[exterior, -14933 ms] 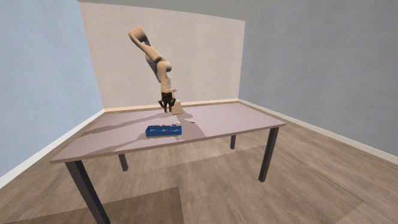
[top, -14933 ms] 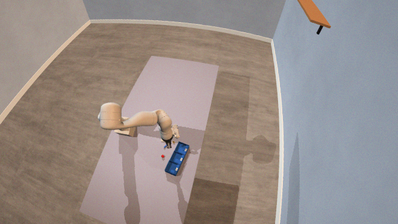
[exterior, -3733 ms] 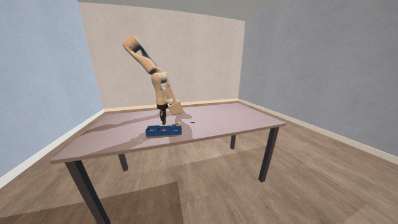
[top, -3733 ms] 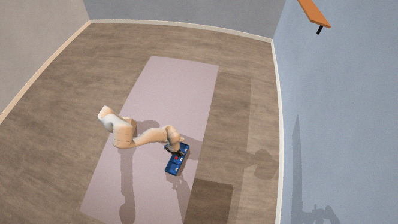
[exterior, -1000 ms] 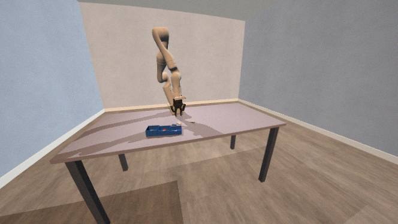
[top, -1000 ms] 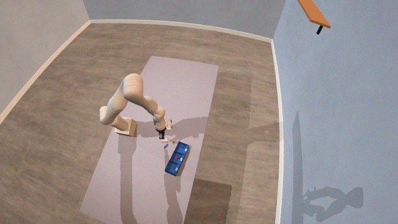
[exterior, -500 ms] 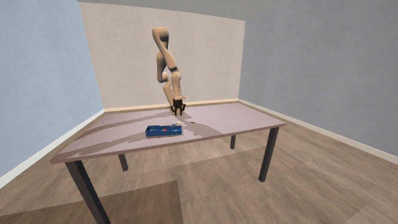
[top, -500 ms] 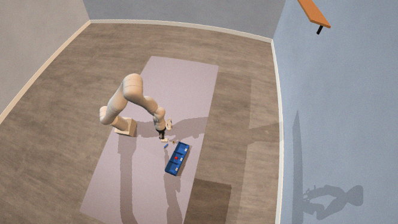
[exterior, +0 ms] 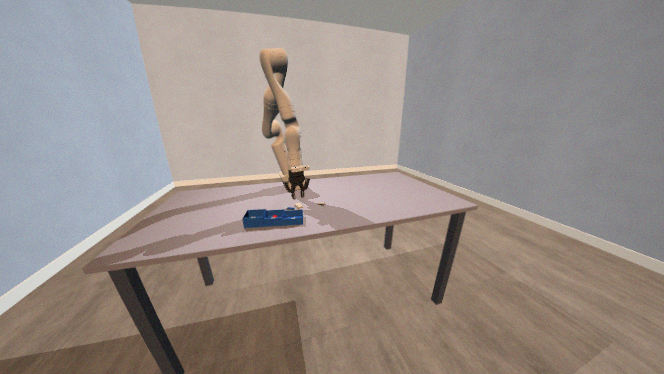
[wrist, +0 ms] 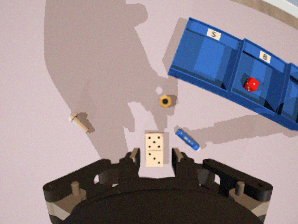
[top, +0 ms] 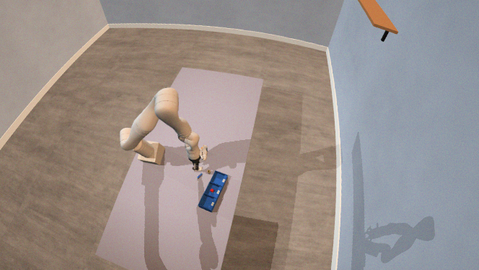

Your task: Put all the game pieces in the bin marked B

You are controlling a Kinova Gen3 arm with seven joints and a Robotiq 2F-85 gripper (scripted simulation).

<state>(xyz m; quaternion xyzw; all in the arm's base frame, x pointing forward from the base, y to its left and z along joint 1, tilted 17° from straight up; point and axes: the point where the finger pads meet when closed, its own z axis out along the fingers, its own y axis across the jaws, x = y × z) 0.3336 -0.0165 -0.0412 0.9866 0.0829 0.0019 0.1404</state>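
My hand is 1 cm past the white domino and 6 cm above it. Also, from my hand: blue stick 2 cm ahead, 5 cm to the right, 6 cm below; then peg 2 cm ahead, 13 cm to the left, 6 cm below; then brass ring 7 cm ahead, 6 cm below.
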